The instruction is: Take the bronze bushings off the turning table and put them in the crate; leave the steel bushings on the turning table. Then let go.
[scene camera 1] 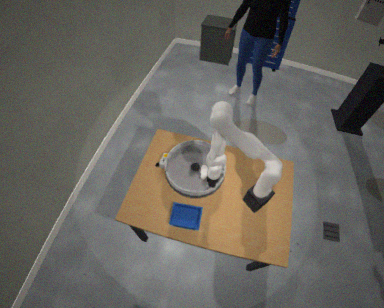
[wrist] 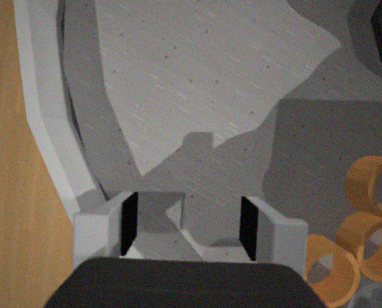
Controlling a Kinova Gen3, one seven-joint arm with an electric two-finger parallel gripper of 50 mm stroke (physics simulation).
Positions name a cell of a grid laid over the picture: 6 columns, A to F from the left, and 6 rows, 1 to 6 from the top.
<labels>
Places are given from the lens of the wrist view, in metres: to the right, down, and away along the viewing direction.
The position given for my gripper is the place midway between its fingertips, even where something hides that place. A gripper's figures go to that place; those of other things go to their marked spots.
my gripper (wrist: C5): 0.00, 0.03, 0.18
grey turning table (wrist: D3): 0.00, -0.02, 0.20
</labels>
